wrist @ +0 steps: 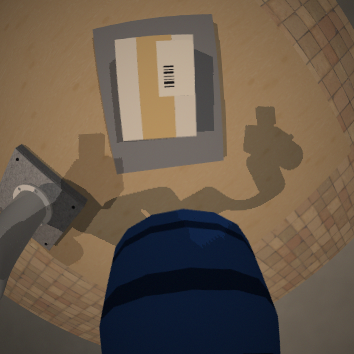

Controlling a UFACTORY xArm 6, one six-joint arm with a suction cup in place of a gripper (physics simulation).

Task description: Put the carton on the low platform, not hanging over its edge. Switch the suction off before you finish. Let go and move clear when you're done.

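Pixels of known places: hand at its tool point: (182, 264); arm's base at its link origin: (32, 203).
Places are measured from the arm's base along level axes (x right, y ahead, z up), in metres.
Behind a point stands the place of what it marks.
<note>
The carton (156, 90) {x 0.120, y 0.413, z 0.134 m}, white with a tan tape strip and a barcode label, lies flat on the low platform (170, 154) {x 0.221, y 0.317, z 0.017 m} in the upper middle of the wrist view. Grey platform surface shows around all four sides of the carton, and no part of it hangs over the edge. My suction gripper (183, 214), dark blue, points in from the bottom of the view. It is apart from the carton, holds nothing and counts as open. The face of the cup is hidden.
A grey square base plate (21, 170) {x -0.060, y 0.075, z 0.001 m} with bolt holes and a grey round arm part (19, 220) {x 0.011, y 0.042, z 0.114 m} stands at the left. Shadows of the arm fall across the tan table top (50, 75) {x -0.101, y 0.308, z -0.032 m}. A band of brown tiles (300, 220) curves along the edge.
</note>
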